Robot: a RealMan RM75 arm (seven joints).
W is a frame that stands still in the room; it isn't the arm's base.
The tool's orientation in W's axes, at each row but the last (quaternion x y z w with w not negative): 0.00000 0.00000 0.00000 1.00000; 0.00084 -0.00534 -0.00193 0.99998; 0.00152 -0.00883 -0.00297 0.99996; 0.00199 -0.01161 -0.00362 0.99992; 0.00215 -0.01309 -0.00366 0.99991; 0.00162 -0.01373 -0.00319 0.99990; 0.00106 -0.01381 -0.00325 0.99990; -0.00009 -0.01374 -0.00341 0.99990; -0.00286 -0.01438 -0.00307 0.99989; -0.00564 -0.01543 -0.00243 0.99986; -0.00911 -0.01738 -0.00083 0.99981
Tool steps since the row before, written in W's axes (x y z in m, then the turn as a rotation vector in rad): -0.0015 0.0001 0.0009 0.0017 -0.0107 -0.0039; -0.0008 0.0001 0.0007 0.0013 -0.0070 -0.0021; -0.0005 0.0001 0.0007 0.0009 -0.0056 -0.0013; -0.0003 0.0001 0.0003 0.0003 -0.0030 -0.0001; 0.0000 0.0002 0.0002 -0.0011 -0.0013 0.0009; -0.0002 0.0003 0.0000 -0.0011 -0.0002 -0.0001; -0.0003 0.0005 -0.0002 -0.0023 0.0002 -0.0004; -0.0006 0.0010 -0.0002 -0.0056 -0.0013 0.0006; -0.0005 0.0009 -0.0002 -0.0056 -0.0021 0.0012; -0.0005 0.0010 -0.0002 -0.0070 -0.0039 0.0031; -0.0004 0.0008 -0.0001 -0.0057 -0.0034 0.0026
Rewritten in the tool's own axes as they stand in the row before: -0.0015 0.0001 0.0009 0.0017 -0.0107 -0.0039; -0.0008 0.0001 0.0007 0.0013 -0.0070 -0.0021; -0.0005 0.0001 0.0007 0.0009 -0.0056 -0.0013; -0.0003 0.0001 0.0003 0.0003 -0.0030 -0.0001; 0.0000 0.0002 0.0002 -0.0011 -0.0013 0.0009; -0.0002 0.0003 0.0000 -0.0011 -0.0002 -0.0001; -0.0003 0.0005 -0.0002 -0.0023 0.0002 -0.0003; -0.0006 0.0010 -0.0002 -0.0056 -0.0013 0.0008; -0.0005 0.0009 -0.0002 -0.0056 -0.0021 0.0013; -0.0005 0.0010 -0.0002 -0.0069 -0.0040 0.0033; -0.0004 0.0008 -0.0001 -0.0056 -0.0035 0.0027
